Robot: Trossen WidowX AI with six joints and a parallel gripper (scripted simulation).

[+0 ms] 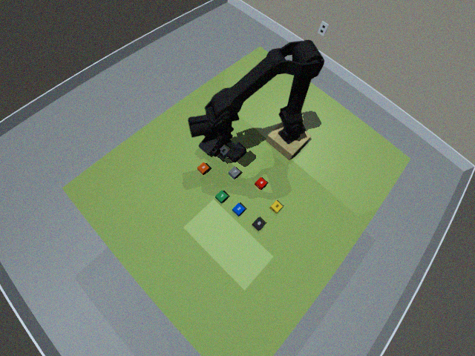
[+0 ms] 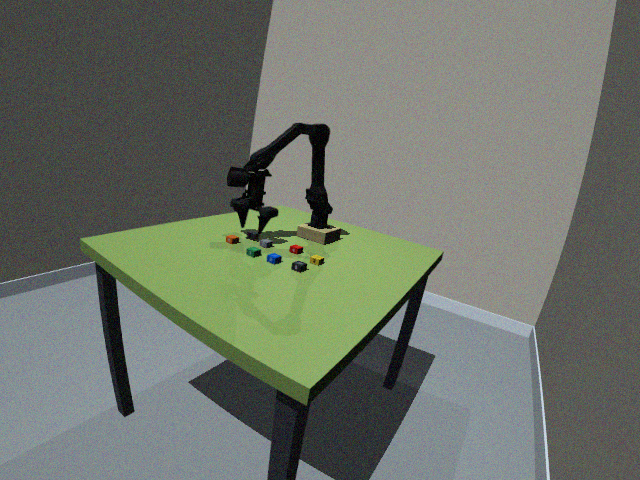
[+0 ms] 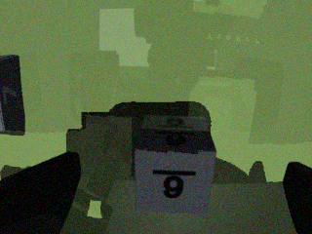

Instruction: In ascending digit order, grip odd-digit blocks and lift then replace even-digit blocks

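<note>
Right now my gripper tip is 2 cm above the white block and 1 cm past it. Round my gripper tip: grey block (10 cm to the left, 2 cm below, 1 cm ahead); then green block (15 cm to the left, 10 cm ahead, 2 cm below); then orange block (9 cm ahead, 2 cm to the left, 2 cm below).
</note>
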